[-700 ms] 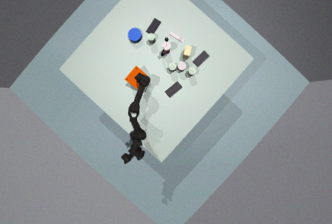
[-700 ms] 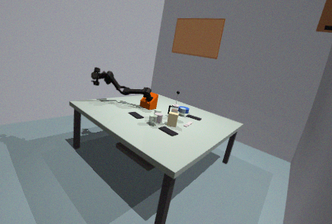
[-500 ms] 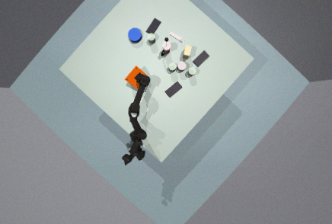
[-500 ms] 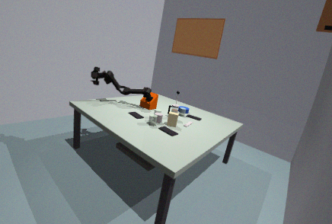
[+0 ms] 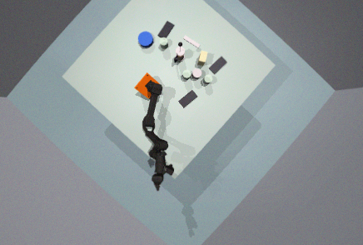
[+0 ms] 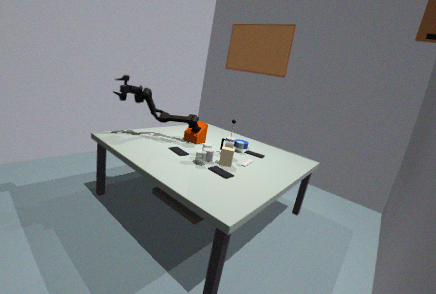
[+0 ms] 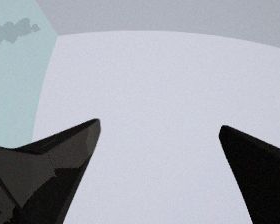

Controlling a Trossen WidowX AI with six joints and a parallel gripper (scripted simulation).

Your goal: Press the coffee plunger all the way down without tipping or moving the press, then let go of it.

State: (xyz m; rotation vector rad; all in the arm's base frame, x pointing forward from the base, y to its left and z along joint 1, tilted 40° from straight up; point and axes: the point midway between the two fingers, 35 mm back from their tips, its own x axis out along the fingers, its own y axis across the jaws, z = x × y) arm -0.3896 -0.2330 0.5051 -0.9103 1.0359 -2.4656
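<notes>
My gripper tip is now 73 cm short of the coffee press, 54 cm to the right of it and 23 cm above it. The rest, counted from my gripper tip: cream block 85 cm ahead, 39 cm to the left, 31 cm below; white bar 91 cm ahead, 56 cm to the left, 36 cm below; blue disc 84 cm to the left, 65 cm ahead, 34 cm below.
</notes>
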